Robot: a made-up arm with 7 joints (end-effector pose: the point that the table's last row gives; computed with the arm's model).
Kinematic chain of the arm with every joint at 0, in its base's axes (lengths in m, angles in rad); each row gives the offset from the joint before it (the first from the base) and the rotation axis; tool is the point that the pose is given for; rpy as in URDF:
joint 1: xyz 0 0 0.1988 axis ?
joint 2: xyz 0 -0.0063 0.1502 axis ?
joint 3: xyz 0 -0.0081 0.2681 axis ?
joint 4: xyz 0 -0.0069 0.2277 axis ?
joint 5: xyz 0 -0.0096 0.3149 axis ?
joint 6: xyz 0 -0.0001 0.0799 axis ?
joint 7: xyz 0 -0.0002 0.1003 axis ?
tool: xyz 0 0 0 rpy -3.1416 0 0
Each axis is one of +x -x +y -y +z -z.
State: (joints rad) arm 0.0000 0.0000 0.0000 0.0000 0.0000 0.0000 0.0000
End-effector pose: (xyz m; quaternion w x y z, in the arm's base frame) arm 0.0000 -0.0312 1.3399 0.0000 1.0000 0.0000 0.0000
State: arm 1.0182 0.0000 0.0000 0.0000 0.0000 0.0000 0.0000
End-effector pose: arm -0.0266 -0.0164 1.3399 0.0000 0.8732 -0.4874 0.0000
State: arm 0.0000 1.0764 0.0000 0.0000 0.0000 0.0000 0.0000
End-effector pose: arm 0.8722 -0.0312 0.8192 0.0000 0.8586 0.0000 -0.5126
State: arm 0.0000 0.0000 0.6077 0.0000 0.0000 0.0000 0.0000
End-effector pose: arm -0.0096 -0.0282 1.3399 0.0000 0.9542 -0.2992 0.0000
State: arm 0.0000 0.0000 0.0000 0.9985 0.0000 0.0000 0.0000
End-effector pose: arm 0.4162 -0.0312 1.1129 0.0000 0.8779 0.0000 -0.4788
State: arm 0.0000 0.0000 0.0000 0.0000 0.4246 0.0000 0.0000
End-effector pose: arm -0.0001 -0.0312 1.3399 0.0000 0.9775 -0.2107 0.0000
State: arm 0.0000 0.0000 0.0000 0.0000 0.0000 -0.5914 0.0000
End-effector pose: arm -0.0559 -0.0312 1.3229 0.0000 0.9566 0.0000 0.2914
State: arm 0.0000 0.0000 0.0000 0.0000 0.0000 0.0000 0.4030
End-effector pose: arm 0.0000 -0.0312 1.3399 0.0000 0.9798 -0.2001 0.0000
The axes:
joint 1: -z
joint 2: +y
joint 3: -z
joint 4: +y
joint 5: -z
joint 6: +y
joint 7: -z

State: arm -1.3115 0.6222 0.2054 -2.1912 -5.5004 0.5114 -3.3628
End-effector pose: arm -0.0688 -0.1832 0.7884 0.3051 -0.3869 0.7345 0.4666
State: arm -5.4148 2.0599 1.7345 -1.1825 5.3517 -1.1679 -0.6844
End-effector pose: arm 0.6724 -0.1484 0.0809 0.0666 0.7939 0.4843 -0.3615
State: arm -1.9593 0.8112 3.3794 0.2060 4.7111 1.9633 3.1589
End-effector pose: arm -0.1429 0.5371 0.9952 0.7247 -0.1920 -0.6207 0.2296
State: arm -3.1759 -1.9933 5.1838 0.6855 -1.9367 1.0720 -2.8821
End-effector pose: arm 0.8144 -0.2159 0.0496 0.9616 -0.1992 -0.1510 -0.1134
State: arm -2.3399 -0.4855 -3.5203 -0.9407 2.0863 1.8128 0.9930
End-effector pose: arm -0.0896 -0.1961 1.0710 0.7021 -0.0272 0.4605 0.5424
